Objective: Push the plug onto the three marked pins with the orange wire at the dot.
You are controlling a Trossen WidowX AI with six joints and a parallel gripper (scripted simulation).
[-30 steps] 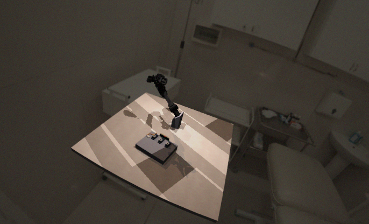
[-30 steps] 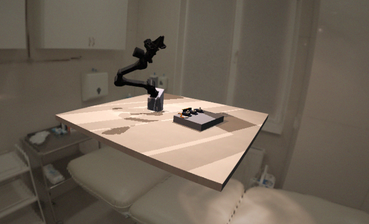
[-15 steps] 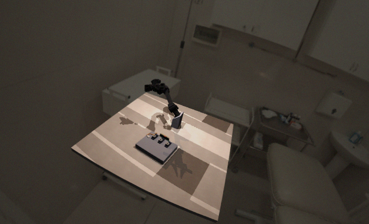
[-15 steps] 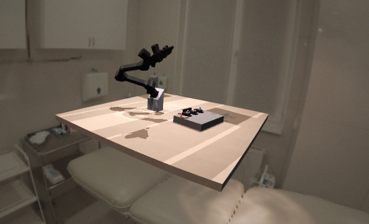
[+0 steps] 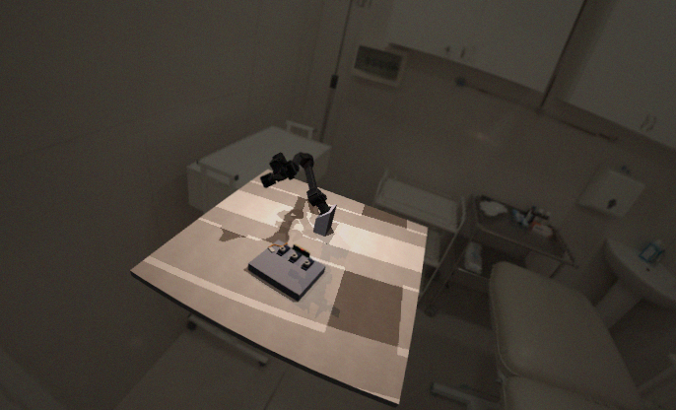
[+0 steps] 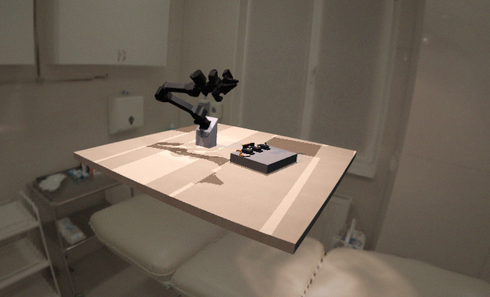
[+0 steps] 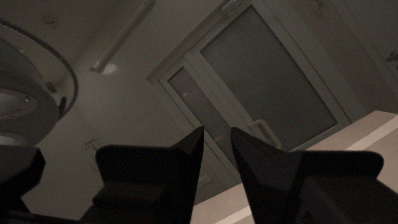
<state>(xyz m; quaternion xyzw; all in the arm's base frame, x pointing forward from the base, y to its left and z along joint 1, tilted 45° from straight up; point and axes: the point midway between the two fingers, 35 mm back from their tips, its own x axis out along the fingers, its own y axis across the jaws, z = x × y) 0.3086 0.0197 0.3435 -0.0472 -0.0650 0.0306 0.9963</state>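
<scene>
Now: the red band 10 mm behind my gripper tip, 210 mm to the left of it and 350 mm below it. Also, from my gripper tip: grey printed holder 150 mm ahead, 170 mm to the left, 400 mm below.
</scene>
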